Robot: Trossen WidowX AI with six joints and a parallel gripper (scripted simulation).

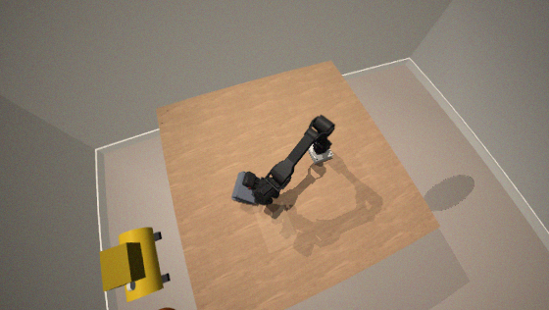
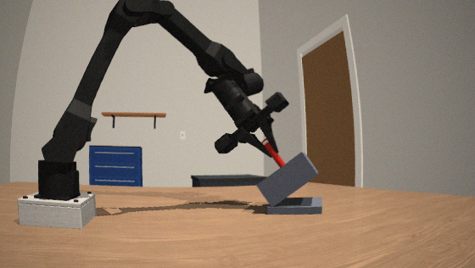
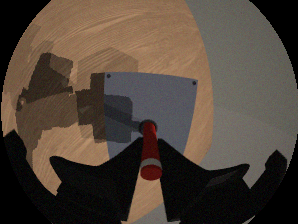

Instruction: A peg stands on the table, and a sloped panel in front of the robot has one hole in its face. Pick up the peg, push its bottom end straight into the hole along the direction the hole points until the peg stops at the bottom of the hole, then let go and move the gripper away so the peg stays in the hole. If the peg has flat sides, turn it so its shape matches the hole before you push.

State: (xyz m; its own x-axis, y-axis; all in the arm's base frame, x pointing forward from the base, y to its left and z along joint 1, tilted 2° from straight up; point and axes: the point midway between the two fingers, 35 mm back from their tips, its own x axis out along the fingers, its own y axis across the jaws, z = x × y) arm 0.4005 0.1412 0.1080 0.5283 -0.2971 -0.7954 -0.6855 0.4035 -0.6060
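My gripper tip is 50 mm above the grey sloped panel, 30 mm short of it and 20 mm to the left of it. Also, from my gripper tip: red peg: 10 mm behind, 10 mm above; flat grey base: 110 mm below, 40 mm ahead, 30 mm to the right.
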